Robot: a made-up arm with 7 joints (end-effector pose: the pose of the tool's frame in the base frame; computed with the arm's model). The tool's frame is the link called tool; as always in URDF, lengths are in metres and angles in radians.
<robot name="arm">
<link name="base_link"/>
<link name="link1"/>
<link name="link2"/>
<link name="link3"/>
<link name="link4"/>
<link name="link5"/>
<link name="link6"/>
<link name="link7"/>
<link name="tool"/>
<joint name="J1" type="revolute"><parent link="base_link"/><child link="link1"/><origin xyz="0.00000 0.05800 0.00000" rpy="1.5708 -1.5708 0.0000"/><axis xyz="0 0 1"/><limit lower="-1.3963" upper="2.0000" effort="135" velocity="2.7"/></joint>
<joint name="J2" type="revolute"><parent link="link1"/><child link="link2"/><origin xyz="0.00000 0.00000 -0.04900" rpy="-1.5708 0.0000 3.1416"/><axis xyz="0 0 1"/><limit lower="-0.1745" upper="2.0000" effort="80" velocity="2.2"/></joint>
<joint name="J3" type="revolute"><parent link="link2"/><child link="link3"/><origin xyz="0.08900 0.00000 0.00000" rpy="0.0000 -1.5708 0.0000"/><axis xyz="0 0 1"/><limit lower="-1.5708" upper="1.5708" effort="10" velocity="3"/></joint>
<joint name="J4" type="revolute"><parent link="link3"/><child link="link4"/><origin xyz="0.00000 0.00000 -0.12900" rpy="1.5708 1.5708 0.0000"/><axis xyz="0 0 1"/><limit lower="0.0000" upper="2.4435" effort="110" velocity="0.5"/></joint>
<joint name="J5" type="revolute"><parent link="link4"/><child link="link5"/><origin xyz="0.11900 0.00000 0.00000" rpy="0.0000 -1.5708 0.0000"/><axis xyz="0 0 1"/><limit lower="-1.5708" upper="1.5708" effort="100" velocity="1.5"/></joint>
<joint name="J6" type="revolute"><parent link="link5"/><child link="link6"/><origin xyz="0.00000 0.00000 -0.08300" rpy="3.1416 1.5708 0.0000"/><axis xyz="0 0 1"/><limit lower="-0.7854" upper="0.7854" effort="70" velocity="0.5"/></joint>
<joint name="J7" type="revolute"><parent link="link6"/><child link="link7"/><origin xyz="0.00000 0.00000 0.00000" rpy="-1.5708 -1.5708 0.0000"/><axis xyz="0 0 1"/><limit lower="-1.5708" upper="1.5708" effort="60" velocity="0.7"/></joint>
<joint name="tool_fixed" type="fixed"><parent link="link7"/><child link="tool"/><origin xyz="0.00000 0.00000 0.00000" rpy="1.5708 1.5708 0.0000"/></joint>
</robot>
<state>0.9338 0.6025 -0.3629 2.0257 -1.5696 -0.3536 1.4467</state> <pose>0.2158 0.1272 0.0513 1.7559 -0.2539 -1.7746</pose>
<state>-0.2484 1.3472 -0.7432 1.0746 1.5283 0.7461 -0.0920</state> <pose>0.0808 0.3867 -0.2133 0.2888 0.2271 0.2950</pose>
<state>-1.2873 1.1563 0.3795 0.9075 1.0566 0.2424 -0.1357</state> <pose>-0.0392 0.4441 -0.1654 0.8504 -0.0576 0.2310</pose>
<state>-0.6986 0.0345 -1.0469 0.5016 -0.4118 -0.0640 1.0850</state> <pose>-0.2186 0.0366 -0.3359 -1.5763 0.7504 -1.1869</pose>
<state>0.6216 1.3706 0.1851 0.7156 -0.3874 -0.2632 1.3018</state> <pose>0.1349 0.4749 0.0354 0.5367 -0.5719 -0.8684</pose>
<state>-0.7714 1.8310 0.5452 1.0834 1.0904 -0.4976 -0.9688</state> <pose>0.2278 0.3853 0.0154 1.3627 -1.9350 0.3345</pose>
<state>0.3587 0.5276 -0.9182 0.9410 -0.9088 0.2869 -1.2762</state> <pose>0.2180 0.1646 -0.2990 1.7421 -1.8146 -1.1583</pose>
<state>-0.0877 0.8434 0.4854 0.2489 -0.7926 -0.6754 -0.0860</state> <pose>0.0213 0.4315 -0.2607 0.8643 -0.6264 -0.7045</pose>
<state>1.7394 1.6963 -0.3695 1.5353 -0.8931 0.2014 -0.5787</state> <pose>0.0119 0.3395 0.1930 -2.6666 0.6992 -0.2512</pose>
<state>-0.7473 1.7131 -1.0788 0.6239 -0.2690 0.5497 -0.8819</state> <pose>0.0077 0.4998 -0.0737 1.5120 0.6831 -2.4454</pose>
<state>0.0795 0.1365 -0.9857 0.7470 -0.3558 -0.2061 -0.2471</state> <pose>0.1056 0.0435 -0.3712 -0.0354 -1.0695 -1.2091</pose>
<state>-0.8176 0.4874 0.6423 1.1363 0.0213 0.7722 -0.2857</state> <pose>-0.0575 0.3459 -0.2550 1.0126 0.3089 0.2418</pose>
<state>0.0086 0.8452 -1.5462 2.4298 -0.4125 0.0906 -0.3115</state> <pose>0.0045 0.0681 -0.1418 -0.6955 -1.6592 -1.2517</pose>
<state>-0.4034 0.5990 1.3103 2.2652 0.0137 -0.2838 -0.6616</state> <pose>0.0412 0.2809 -0.0053 -1.9810 2.4228 -0.2507</pose>
